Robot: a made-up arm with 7 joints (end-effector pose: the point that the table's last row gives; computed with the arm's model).
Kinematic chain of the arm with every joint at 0, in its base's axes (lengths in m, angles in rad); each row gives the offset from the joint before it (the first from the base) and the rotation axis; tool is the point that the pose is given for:
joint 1: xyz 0 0.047 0 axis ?
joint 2: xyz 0 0.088 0 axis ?
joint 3: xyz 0 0 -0.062 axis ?
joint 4: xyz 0 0 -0.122 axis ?
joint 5: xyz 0 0 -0.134 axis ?
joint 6: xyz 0 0 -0.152 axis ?
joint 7: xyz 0 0 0 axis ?
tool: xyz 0 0 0
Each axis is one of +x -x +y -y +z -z.
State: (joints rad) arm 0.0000 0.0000 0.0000 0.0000 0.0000 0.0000 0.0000
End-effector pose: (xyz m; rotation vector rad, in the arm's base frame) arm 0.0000 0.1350 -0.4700 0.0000 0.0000 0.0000
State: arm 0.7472 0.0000 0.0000 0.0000 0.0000 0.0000 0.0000
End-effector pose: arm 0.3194 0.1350 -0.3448 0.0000 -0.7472 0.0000
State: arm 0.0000 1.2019 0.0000 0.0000 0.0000 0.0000 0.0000
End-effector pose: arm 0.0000 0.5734 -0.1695 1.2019 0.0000 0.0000
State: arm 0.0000 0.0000 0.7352 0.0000 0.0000 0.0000 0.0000
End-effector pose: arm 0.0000 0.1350 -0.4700 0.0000 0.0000 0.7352
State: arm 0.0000 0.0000 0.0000 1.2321 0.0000 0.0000 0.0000
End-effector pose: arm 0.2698 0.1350 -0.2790 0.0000 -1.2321 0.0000
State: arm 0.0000 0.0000 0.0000 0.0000 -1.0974 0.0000 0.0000
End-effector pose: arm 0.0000 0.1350 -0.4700 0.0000 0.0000 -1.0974
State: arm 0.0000 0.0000 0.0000 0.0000 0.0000 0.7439 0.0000
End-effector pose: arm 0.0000 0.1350 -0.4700 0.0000 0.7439 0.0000
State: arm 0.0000 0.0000 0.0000 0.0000 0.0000 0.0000 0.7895
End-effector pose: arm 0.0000 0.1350 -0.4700 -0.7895 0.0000 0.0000
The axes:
joint 1: -y
joint 2: +x
joint 3: +z
joint 4: -y
joint 5: +z
joint 6: +y
joint 7: -x

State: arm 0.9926 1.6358 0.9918 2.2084 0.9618 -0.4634 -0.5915
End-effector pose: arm -0.0928 0.1362 0.2107 -0.3377 1.9824 0.2256
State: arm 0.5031 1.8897 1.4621 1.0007 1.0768 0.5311 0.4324
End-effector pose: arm -0.1378 0.3813 0.3047 0.4437 -2.8519 0.0468
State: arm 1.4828 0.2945 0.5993 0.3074 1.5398 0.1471 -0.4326
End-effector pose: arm 0.4274 0.3142 0.0340 -1.4272 -0.9575 1.7428
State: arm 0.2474 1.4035 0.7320 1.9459 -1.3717 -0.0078 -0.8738
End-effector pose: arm 0.1522 0.2427 0.2057 -1.9935 0.7238 0.4476
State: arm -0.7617 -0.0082 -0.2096 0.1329 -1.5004 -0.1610 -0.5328
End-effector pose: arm -0.2958 0.1233 -0.3638 -0.2718 -0.1038 -1.5668
